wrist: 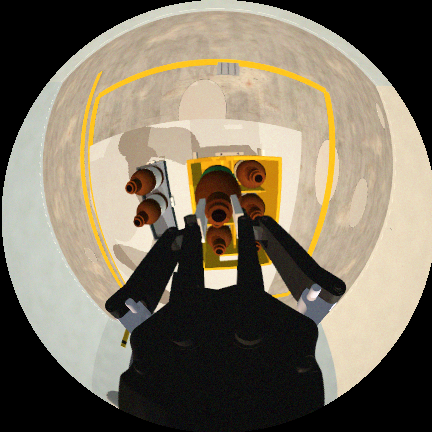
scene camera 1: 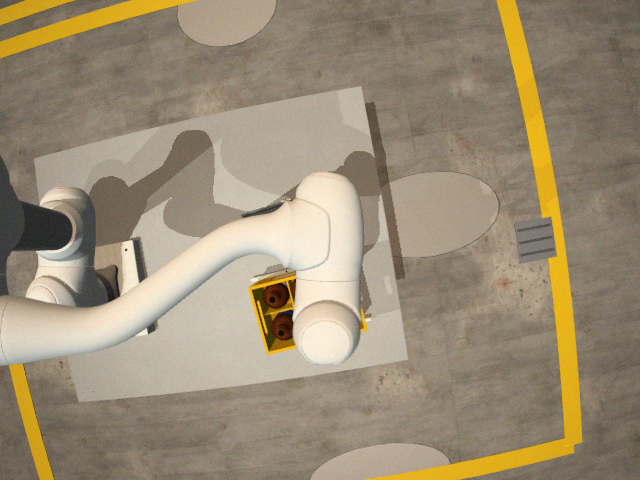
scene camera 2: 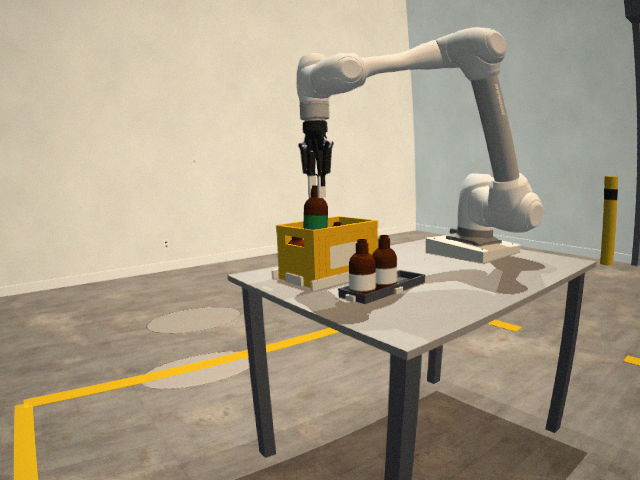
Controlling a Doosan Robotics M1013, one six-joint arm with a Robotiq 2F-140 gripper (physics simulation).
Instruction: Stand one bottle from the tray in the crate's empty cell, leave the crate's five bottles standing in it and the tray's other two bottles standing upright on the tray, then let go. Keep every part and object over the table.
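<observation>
My gripper (scene camera 2: 316, 189) (wrist: 218, 205) is shut on the neck of a brown bottle with a green label (scene camera 2: 315, 207) (wrist: 218, 187). This bottle is upright at the end of the yellow crate (scene camera 1: 258, 320) (scene camera 2: 297, 262) (wrist: 280, 200) away from the robot base. Its foot is hidden behind the crate wall; I cannot tell how far it is inside the cell. Other brown bottles (scene camera 1: 275, 296) (wrist: 250, 173) stand in the crate, some partly covered by the fingers. Two white-labelled bottles (scene camera 2: 362, 266) (scene camera 2: 385, 260) (wrist: 143, 181) (wrist: 151, 209) stand upright on the dark tray (scene camera 2: 412, 281).
Pale blocks (scene camera 2: 294, 279) sit against the crate's foot on the grey table (scene camera 1: 196, 356) (scene camera 2: 413, 330). The tray stands beside the crate. The robot's base plate (scene camera 2: 454, 249) is at the table's other end. The arm covers part of the crate in the overhead view.
</observation>
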